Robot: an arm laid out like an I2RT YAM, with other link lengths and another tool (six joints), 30 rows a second.
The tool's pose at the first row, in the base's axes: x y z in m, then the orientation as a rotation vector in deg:
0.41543 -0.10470 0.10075 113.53 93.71 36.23
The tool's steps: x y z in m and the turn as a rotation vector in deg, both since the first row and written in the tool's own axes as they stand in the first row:
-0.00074 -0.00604 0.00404 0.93 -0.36 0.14
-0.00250 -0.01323 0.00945 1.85 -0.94 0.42
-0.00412 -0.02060 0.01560 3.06 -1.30 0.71
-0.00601 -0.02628 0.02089 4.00 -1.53 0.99
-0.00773 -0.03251 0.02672 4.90 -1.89 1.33
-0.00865 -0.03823 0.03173 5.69 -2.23 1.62
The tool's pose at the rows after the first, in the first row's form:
0.41328 -0.10477 0.09377 114.32 93.95 35.24
0.41094 -0.10576 0.08496 115.23 93.92 34.06
0.40896 -0.10665 0.07547 116.35 94.19 32.90
0.40767 -0.10801 0.06770 117.27 94.37 32.07
0.40633 -0.10915 0.05918 118.21 94.39 31.15
0.40500 -0.10953 0.05165 119.03 94.39 30.30

